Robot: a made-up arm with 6 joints.
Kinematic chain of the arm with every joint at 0, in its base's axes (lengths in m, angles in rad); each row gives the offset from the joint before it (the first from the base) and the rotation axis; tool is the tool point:
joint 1: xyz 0 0 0.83 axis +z
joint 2: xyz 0.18 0 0 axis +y
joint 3: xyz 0 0 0.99 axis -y
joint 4: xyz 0 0 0.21 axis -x
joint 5: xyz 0.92 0 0 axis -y
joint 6: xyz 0.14 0 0 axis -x
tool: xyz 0 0 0
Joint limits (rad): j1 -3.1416..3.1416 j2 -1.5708..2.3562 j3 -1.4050..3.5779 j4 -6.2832..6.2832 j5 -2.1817..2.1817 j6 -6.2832..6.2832
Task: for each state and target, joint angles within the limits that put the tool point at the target. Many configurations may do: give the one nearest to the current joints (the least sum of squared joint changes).
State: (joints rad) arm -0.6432 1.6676 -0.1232 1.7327 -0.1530 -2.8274
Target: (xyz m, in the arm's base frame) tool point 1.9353 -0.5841 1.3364
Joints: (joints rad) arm -0.2836 0.8879 0.5792 1.7476 -0.1399 -2.8274
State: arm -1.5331 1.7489 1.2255 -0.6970 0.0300 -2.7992
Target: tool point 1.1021 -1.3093 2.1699
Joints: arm -0.8693 1.0484 1.7478 -0.6945 0.0344 -2.7992
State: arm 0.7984 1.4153 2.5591 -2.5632 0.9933 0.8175
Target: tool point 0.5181 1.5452 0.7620
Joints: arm 1.2890 2.3562 2.9549 -2.5860 1.1722 0.8175
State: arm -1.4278 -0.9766 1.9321 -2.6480 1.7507 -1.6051
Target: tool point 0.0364 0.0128 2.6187
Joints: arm -1.5326 0.1348 1.9884 -3.4309 1.9657 -1.6051
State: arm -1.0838 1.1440 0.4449 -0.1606 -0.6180 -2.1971
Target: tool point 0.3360 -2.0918 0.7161
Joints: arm -1.4162 1.3001 0.7933 -0.1561 -0.4732 -2.1971
